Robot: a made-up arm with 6 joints. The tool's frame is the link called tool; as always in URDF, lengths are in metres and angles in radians. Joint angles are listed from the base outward.
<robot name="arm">
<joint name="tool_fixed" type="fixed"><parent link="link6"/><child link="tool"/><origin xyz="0 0 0" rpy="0 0 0"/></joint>
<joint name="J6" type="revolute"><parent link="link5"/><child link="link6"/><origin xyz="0 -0.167 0" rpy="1.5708 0 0"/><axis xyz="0 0 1"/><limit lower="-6.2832" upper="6.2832"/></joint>
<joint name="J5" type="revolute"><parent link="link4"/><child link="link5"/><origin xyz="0 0 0" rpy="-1.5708 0 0"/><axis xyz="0 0 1"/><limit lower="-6.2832" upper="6.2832"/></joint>
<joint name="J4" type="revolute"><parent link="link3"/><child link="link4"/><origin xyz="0 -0.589 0" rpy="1.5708 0 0"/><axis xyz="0 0 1"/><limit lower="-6.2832" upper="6.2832"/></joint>
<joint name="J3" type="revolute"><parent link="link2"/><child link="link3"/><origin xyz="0 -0.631 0" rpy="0 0 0"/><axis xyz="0 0 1"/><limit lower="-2.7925" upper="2.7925"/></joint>
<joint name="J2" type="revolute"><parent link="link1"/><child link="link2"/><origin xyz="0 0.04 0" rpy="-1.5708 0 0"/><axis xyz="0 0 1"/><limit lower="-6.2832" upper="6.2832"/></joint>
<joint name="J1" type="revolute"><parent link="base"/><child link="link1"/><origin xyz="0 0 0.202" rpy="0 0 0"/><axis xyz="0 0 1"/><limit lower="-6.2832" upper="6.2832"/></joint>
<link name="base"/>
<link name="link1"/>
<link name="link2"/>
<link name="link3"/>
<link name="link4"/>
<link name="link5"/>
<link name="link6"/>
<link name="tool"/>
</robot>
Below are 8 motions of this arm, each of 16 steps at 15 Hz.
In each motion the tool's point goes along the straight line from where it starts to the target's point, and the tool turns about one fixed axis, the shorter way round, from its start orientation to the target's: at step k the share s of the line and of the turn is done. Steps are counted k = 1, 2, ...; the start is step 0. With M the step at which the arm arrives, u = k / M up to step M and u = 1 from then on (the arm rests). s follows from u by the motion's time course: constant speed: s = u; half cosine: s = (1 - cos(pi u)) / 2; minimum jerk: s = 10 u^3 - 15 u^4 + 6 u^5.
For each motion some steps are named. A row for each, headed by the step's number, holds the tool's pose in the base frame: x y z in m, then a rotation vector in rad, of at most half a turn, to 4 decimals.
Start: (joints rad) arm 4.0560 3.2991 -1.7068 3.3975 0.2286 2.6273
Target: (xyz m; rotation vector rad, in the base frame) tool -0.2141 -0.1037 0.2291 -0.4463 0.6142 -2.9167
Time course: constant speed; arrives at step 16
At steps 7, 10, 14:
7: -0.3044 -0.3469 -0.1252 0.7234 0.8462 -2.5716
10: -0.2743 -0.2659 -0.0071 0.3531 0.7865 -2.7352
14: -0.2342 -0.1578 0.1504 -0.1729 0.6794 -2.8794

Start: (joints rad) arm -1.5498 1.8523 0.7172 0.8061 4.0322 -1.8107
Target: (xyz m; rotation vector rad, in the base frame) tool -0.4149 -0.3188 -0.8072 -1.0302 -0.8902 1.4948
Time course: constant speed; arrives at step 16
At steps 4, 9, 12, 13, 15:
4: -0.1291 -0.7882 -0.4504 -0.7312 -0.5764 2.0476
9: -0.2482 -0.5926 -0.5991 -0.8664 -0.7166 1.8262
12: -0.3196 -0.4753 -0.6883 -0.9402 -0.7943 1.6870
13: -0.3435 -0.4362 -0.7180 -0.9636 -0.8191 1.6397
15: -0.3911 -0.3579 -0.7775 -1.0086 -0.8670 1.5435

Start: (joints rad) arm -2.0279 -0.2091 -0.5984 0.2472 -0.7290 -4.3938
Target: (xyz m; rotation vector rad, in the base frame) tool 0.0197 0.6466 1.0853 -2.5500 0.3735 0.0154
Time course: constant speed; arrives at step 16
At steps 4, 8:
4: 0.2522 0.6427 1.1973 -1.6946 0.5513 0.1330
8: 0.1747 0.6440 1.1600 -1.9814 0.5050 0.0990

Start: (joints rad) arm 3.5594 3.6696 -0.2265 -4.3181 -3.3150 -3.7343
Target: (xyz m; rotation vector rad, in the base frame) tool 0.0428 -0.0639 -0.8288 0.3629 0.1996 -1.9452
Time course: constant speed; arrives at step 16
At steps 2, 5, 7, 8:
2: 0.3756 0.0926 -0.7613 0.4472 0.1609 -2.0652
5: 0.3043 0.0591 -0.7758 0.4290 0.1694 -2.0397
7: 0.2567 0.0367 -0.7854 0.4168 0.1750 -2.0226
8: 0.2330 0.0255 -0.7903 0.4108 0.1778 -2.0140

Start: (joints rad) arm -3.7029 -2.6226 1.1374 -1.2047 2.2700 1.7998
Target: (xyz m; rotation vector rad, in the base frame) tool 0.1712 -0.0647 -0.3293 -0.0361 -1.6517 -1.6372
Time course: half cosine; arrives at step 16
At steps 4, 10, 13, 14, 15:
4: 0.6311 -0.3105 -0.2694 -0.7760 -1.2418 -1.2881
10: 0.3375 -0.1536 -0.3076 -0.3219 -1.5168 -1.5255
13: 0.2166 -0.0890 -0.3234 -0.1162 -1.6165 -1.6085
14: 0.1917 -0.0757 -0.3266 -0.0724 -1.6360 -1.6244
15: 0.1764 -0.0675 -0.3286 -0.0453 -1.6478 -1.6340

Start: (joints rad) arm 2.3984 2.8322 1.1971 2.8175 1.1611 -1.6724
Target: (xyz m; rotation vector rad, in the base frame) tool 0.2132 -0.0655 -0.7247 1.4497 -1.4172 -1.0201
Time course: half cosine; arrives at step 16
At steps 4, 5, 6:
4: 0.1211 -0.1951 -0.8960 1.4720 -2.2403 -0.3559
5: 0.1293 -0.1836 -0.8808 1.4792 -2.1722 -0.4248
6: 0.1386 -0.1705 -0.8635 1.4851 -2.0931 -0.5009

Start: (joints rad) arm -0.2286 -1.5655 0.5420 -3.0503 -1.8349 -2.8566
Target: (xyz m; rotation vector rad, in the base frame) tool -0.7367 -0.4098 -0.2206 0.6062 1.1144 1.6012
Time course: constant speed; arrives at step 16
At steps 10, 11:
10: -0.8259 -0.1500 0.0970 0.4241 1.0421 1.0141
11: -0.8110 -0.1933 0.0440 0.4546 1.0580 1.1110

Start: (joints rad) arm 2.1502 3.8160 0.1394 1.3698 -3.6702 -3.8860
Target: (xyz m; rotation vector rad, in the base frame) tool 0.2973 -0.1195 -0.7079 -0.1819 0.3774 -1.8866
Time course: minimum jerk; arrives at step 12
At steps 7, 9, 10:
7: 0.2970 -0.3127 -0.6650 0.2199 0.1280 -2.2248
9: 0.2972 -0.1772 -0.6951 -0.0667 0.3073 -1.9942
10: 0.2973 -0.1393 -0.7035 -0.1429 0.3538 -1.9241

